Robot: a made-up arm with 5 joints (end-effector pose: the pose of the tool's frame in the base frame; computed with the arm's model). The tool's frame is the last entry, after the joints. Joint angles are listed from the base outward.
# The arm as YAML. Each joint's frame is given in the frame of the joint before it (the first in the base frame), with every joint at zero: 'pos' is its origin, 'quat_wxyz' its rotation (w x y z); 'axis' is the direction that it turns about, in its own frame. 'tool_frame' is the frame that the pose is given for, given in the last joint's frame.
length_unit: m
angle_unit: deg
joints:
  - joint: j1
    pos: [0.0, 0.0, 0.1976]
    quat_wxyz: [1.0, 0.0, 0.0, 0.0]
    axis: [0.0, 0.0, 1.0]
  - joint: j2
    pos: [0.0, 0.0, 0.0]
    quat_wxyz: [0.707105, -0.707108, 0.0, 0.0]
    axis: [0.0, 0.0, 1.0]
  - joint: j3
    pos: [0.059, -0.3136, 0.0]
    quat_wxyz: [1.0, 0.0, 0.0, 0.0]
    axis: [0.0, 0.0, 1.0]
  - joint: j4
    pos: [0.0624, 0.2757, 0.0]
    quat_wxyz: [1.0, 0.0, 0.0, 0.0]
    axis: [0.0, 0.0, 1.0]
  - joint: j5
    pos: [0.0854, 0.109, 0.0]
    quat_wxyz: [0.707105, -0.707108, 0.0, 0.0]
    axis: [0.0, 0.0, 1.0]
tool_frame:
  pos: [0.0, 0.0, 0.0]
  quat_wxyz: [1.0, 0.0, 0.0, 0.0]
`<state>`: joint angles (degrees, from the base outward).
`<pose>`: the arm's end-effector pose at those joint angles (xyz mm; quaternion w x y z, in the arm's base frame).
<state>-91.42 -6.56 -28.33 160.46 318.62</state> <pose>-2.3 -93.3 319.4 0.8149 -0.4144 0.1934 0.3560</pose>
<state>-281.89 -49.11 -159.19 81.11 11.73</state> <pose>-71.9 -341.4 794.6 0.6325 -0.3722 -0.2434 -0.6342</pose>
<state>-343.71 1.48 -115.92 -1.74 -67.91</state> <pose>338.3 98.8 805.2 0.3696 0.3922 0.3544 0.7642</pose>
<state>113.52 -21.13 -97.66 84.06 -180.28</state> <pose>-114.1 262.1 657.9 0.1642 -0.7995 0.5212 0.2492</pose>
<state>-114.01 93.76 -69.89 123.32 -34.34</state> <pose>-50.3 -113.0 -113.9 0.9229 -0.2169 0.1809 0.2616</pose>
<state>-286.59 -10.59 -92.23 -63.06 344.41</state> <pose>56.8 190.8 765.3 0.4798 -0.0877 -0.0861 -0.8687</pose>
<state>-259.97 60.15 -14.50 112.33 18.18</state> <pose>-4.8 27.4 134.2 0.8423 0.1443 0.1251 -0.5040</pose>
